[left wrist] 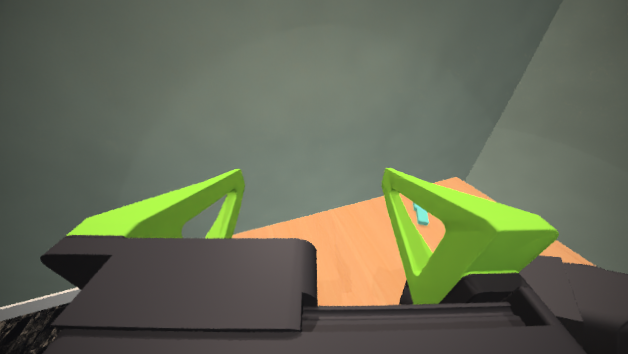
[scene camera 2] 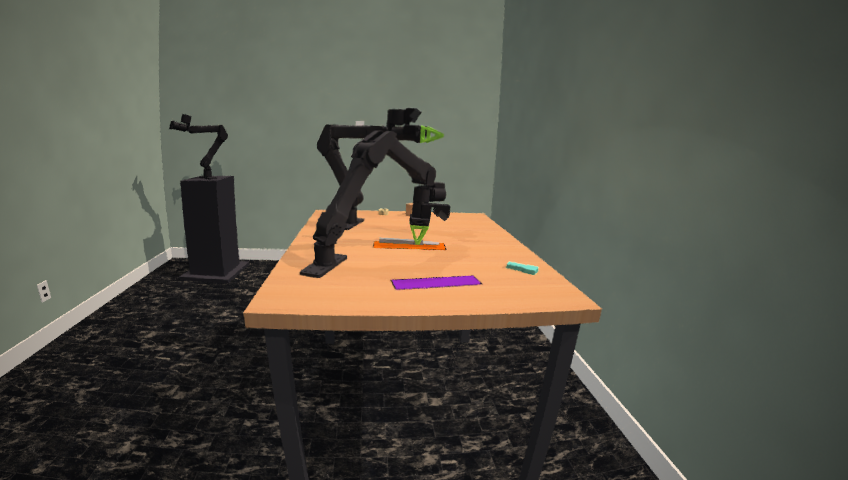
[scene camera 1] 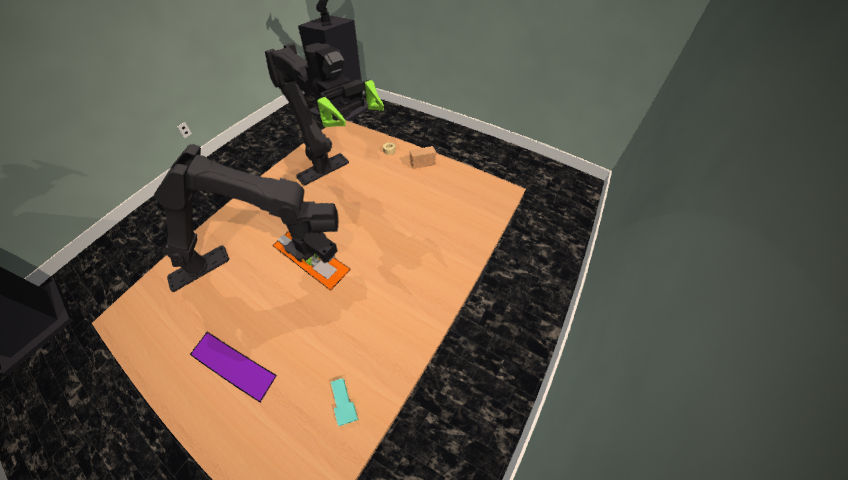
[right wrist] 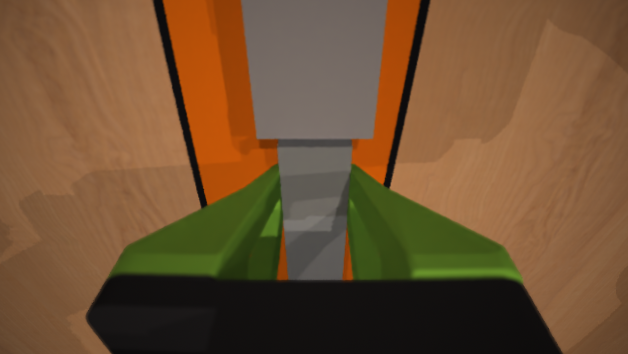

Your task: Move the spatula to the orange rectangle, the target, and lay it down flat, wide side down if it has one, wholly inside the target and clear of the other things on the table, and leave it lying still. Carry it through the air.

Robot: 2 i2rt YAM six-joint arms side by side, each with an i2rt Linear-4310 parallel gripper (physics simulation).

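Pixels of known places: left gripper, fingertip midpoint: (left wrist: 313, 176) (scene camera 2: 441, 135) (scene camera 1: 364, 115); right gripper, fingertip midpoint: (scene camera 2: 417, 243) (scene camera 1: 312, 261) (right wrist: 315, 177); left arm's base, link origin: (scene camera 2: 349, 224) (scene camera 1: 323, 169); right arm's base, link origin: (scene camera 2: 325, 266) (scene camera 1: 199, 268).
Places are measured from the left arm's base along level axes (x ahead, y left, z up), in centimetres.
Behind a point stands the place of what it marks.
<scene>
The grey spatula (scene camera 1: 326, 270) {x 41.5, y -20.9, z 1.6 cm} (scene camera 2: 389, 240) {x 26.5, y -26.7, z 2.4 cm} (right wrist: 315, 70) {x 40.2, y -21.2, z 1.6 cm} is level, blade toward the lower right in scene camera 1. It is just above the orange rectangle (scene camera 1: 339, 277) {x 44.9, y -18.9, z 0.1 cm} (scene camera 2: 404, 246) {x 31.6, y -24.5, z 0.1 cm} (right wrist: 200, 100) {x 37.4, y -17.7, z 0.1 cm} and lined up along it; its shadow falls beside the blade, and whether it touches is hard to tell. My right gripper (scene camera 1: 311, 260) {x 35.8, y -22.5, z 1.2 cm} (scene camera 2: 418, 242) {x 35.8, y -22.5, z 1.2 cm} (right wrist: 315, 177) {x 35.8, y -22.5, z 1.2 cm} is shut on the spatula's handle, pointing down. The arm hides part of the handle in scene camera 1. My left gripper (scene camera 1: 363, 116) {x 39.0, y 0.1, z 40.7 cm} (scene camera 2: 442, 135) {x 39.0, y 0.1, z 40.7 cm} (left wrist: 313, 176) {x 39.0, y 0.1, z 40.7 cm} is open and empty, high above the table's far end.
A purple rectangle (scene camera 1: 232, 367) {x 49.9, y -55.1, z 0.1 cm} (scene camera 2: 436, 282) {x 49.0, y -55.5, z 0.1 cm} is marked near the table's front. A teal paddle-shaped object (scene camera 1: 343, 404) {x 74.6, y -36.3, z 1.5 cm} (scene camera 2: 522, 268) {x 73.8, y -37.7, z 1.1 cm} (left wrist: 423, 216) {x 71.1, y -35.4, z 1.5 cm} lies to its right. A brown block (scene camera 1: 422, 157) {x 23.6, y 29.9, z 4.8 cm} (scene camera 2: 408, 209) {x 19.9, y 27.4, z 3.4 cm} and a small pale ring (scene camera 1: 388, 152) {x 9.2, y 24.6, z 1.2 cm} (scene camera 2: 383, 211) {x 8.1, y 24.0, z 2.1 cm} are at the far end.
</scene>
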